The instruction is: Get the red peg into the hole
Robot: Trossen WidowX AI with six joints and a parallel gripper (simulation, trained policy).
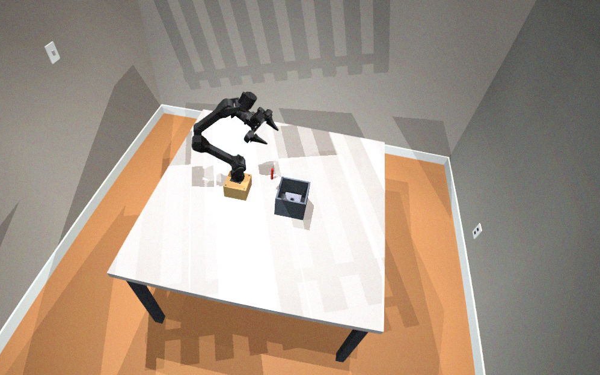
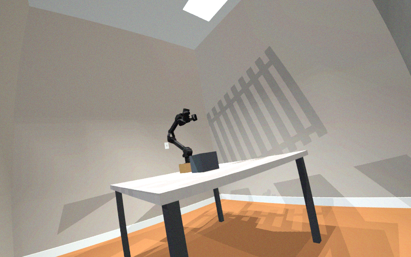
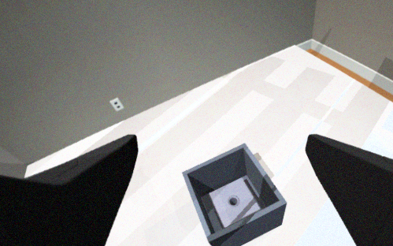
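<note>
My gripper tip is 40 mm past the small red peg, 150 mm to the right of it and 410 mm above it. The rest, counted from my gripper tip: pale plate: 130 mm ahead, 10 mm to the right, 410 mm below.
</note>
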